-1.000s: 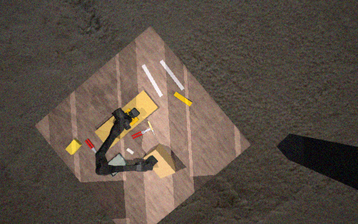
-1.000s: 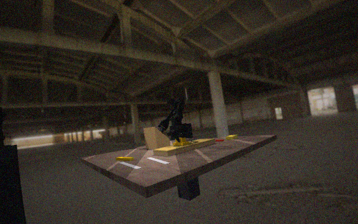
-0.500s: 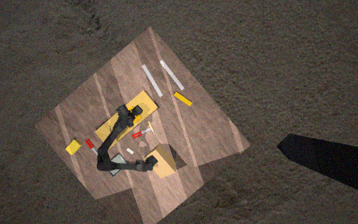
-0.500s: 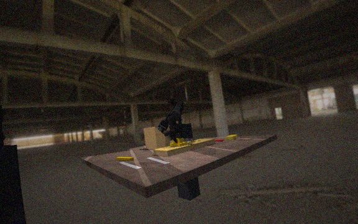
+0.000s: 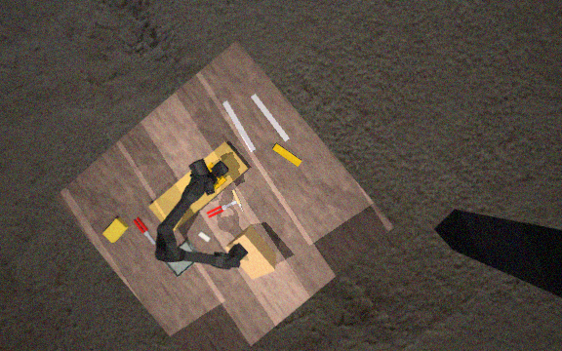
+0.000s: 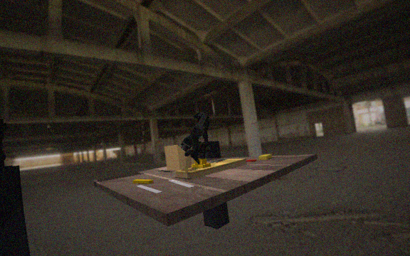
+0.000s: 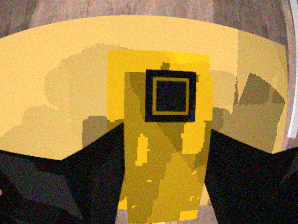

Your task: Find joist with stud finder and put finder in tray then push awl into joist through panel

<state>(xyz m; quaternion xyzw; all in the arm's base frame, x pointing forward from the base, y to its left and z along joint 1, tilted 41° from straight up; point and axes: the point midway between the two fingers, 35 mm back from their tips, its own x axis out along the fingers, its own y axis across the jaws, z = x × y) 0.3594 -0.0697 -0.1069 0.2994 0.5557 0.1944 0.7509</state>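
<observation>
Right now the grey-green tray is 21 cm behind my gripper tip, 43 cm to the left of it and 5 cm below it. From my gripper tip the other things lie so: square indicator (2 cm ahead, 3 cm above); then stud finder (1 cm ahead, 2 cm above); then small white piece (20 cm behind, 26 cm to the left, 6 cm below).
</observation>
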